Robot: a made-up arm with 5 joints. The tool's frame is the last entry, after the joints.
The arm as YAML. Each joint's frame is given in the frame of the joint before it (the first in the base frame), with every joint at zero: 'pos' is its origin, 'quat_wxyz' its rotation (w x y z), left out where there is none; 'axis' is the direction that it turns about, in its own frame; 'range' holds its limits. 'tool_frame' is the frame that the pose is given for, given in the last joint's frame.
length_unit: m
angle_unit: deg
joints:
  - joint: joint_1
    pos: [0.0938, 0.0, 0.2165]
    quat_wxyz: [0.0, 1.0, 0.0, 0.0]
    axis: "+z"
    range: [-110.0, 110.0]
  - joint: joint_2
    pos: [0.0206, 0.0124, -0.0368]
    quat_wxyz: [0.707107, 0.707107, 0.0, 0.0]
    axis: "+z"
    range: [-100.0, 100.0]
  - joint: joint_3
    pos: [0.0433, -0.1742, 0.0]
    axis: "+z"
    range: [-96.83, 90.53]
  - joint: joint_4
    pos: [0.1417, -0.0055, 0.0]
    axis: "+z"
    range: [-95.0, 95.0]
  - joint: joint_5
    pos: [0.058, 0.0, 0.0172]
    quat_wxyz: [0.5, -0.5, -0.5, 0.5]
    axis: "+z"
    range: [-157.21, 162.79]
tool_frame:
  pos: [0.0, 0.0, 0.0]
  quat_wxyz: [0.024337, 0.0, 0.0, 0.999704]
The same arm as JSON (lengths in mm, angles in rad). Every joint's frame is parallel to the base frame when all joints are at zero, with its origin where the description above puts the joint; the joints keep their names.
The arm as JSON. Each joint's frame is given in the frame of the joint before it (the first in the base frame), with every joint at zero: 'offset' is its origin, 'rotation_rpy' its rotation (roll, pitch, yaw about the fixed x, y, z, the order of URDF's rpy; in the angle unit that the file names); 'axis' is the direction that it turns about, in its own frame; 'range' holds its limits. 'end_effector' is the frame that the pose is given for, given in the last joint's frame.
{"length_unit": "mm", "angle_unit": "rad", "chain": [
  {"id": "joint_1", "offset": [93.8, 0.0, 216.5], "rotation_rpy": [0.0, 0.0, 0.0], "axis": "-z", "range": [-1.9199, 1.9199]},
  {"id": "joint_2", "offset": [20.6, -12.4, 36.8], "rotation_rpy": [0.0, 0.0, 0.0], "axis": "+y", "range": [-1.7453, 1.7453]},
  {"id": "joint_3", "offset": [43.3, 0.0, 174.2], "rotation_rpy": [0.0, 0.0, 0.0], "axis": "+y", "range": [-1.69, 1.58]},
  {"id": "joint_4", "offset": [141.7, 0.0, 5.5], "rotation_rpy": [0.0, 0.0, 0.0], "axis": "+y", "range": [-1.6581, 1.6581]},
  {"id": "joint_5", "offset": [58.0, 17.2, 0.0], "rotation_rpy": [0.0, 0.0, 0.0], "axis": "-x", "range": [-2.7438, 2.8412]}
], "end_effector": {"offset": [0.0, 0.0, 0.0], "rotation_rpy": [1.5708, -1.5221, -1.5708]}}

